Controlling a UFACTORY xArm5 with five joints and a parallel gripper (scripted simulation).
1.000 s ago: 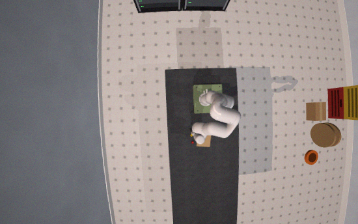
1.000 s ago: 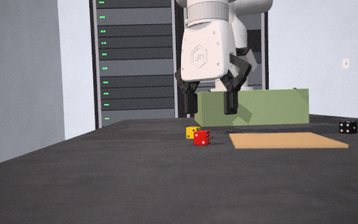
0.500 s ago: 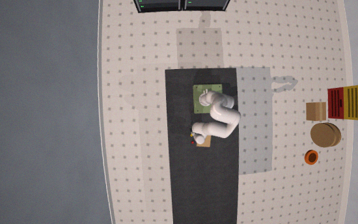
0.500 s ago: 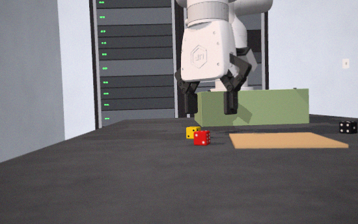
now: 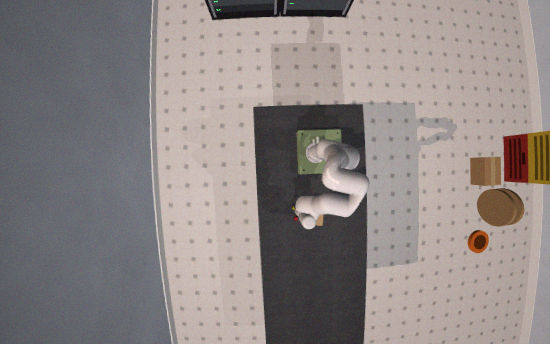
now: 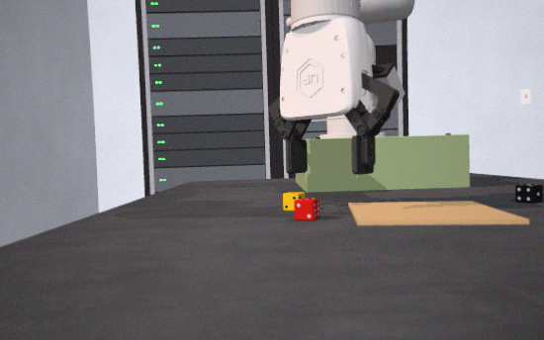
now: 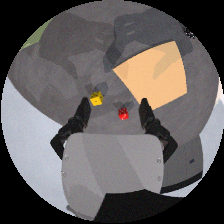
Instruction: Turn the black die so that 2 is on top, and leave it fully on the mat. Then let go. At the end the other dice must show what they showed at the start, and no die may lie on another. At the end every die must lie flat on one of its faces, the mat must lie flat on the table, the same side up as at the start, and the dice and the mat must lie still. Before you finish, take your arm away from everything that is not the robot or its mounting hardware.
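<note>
Now: the yellow die 2 cm behind my hand, 4 cm to the right of it and 4 cm below it. From my hand the other things lie so: tan mat 5 cm ahead, 9 cm to the left, 5 cm below; red die 6 cm ahead, 3 cm to the right, 4 cm below; black die 2 cm behind, 24 cm to the left, 4 cm below.
</note>
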